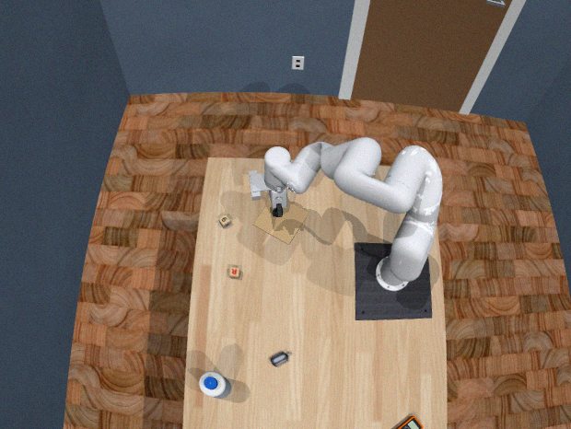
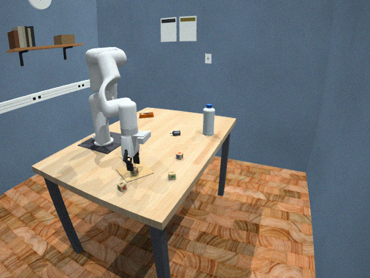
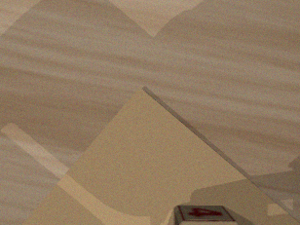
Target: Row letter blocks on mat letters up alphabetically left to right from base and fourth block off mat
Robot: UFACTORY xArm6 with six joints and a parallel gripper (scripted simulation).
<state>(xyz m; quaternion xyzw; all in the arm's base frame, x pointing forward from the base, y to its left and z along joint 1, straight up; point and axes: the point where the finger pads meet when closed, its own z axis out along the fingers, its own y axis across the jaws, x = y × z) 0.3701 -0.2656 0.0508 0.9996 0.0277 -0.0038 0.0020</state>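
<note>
The tan mat is 6 cm below my hand, 3 cm to the left of it and 2 cm behind it. From my hand the other things lie so: orange device: 83 cm to the left, 33 cm behind, 4 cm below; small dark object: 51 cm to the left, 4 cm below, 3 cm ahead.
</note>
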